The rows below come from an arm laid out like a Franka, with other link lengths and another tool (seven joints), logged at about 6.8 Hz.
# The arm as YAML. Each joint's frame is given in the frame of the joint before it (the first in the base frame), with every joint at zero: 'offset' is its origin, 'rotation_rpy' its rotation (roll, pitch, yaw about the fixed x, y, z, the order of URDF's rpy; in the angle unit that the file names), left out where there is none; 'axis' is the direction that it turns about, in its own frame. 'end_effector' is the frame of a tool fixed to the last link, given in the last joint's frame.
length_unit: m
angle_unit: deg
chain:
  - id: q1
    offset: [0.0, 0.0, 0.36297]
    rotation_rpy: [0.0, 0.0, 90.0]
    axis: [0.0, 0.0, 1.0]
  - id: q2
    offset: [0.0, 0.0, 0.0]
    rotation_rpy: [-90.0, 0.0, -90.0]
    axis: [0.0, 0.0, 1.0]
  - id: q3
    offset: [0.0, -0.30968, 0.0]
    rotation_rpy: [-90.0, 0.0, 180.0]
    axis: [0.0, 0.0, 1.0]
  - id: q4
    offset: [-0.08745, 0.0, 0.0]
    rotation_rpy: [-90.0, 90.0, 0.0]
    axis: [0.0, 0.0, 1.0]
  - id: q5
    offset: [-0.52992, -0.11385, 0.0]
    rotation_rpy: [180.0, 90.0, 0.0]
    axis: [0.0, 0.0, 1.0]
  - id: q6
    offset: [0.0, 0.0, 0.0]
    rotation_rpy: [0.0, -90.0, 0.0]
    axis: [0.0, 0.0, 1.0]
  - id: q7
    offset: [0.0, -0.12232, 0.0]
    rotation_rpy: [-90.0, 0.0, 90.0]
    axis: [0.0, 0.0, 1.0]
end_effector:
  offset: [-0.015, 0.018, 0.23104]
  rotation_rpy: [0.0, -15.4, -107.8]
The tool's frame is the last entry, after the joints.
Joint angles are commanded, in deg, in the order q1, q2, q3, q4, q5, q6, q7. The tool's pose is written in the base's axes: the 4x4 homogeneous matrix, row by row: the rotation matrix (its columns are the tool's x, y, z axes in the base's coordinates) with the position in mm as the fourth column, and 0 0 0 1 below. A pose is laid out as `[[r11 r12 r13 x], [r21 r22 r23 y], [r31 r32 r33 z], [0 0 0 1]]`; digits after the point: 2 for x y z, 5 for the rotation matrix.
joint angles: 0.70, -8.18, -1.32, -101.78, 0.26, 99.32, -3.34
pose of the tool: [[0.36265 -0.93192 0.00353 737.29], [-0.90139 -0.34980 0.25522 11.37], [-0.23661 -0.09574 -0.96688 546.11], [0 0 0 1]]
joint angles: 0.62, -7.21, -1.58, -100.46, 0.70, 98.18, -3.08
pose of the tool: [[0.34964 -0.93686 -0.00696 739.36], [-0.90315 -0.33902 0.26341 8.47], [-0.24914 -0.08582 -0.96466 546.61], [0 0 0 1]]
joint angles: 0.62, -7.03, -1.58, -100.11, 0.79, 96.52, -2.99
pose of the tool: [[0.34194 -0.93919 -0.03171 734.41], [-0.90304 -0.33774 0.26541 8.95], [-0.25998 -0.06212 -0.96361 544.11], [0 0 0 1]]
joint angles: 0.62, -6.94, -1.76, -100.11, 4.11, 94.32, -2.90
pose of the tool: [[0.32509 -0.94330 -0.06711 726.44], [-0.88776 -0.32886 0.32207 19.52], [-0.32588 -0.04513 -0.94433 539.05], [0 0 0 1]]
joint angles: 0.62, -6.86, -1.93, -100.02, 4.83, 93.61, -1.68
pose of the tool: [[0.29931 -0.95143 -0.07210 724.60], [-0.89070 -0.30571 0.33645 19.97], [-0.34215 -0.03648 -0.93894 537.82], [0 0 0 1]]
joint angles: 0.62, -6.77, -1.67, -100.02, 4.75, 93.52, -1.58
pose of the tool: [[0.30084 -0.95062 -0.07621 724.44], [-0.89045 -0.30861 0.33445 23.02], [-0.34145 -0.03275 -0.93933 536.40], [0 0 0 1]]
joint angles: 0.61, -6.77, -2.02, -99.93, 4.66, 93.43, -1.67
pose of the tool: [[0.29690 -0.95199 -0.07463 724.39], [-0.89208 -0.30439 0.33398 18.08], [-0.34066 -0.03259 -0.93962 537.20], [0 0 0 1]]
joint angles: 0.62, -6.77, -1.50, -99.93, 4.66, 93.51, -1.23
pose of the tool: [[0.29842 -0.95153 -0.07439 724.65], [-0.89201 -0.30578 0.33289 24.78], [-0.33950 -0.03298 -0.94003 537.37], [0 0 0 1]]
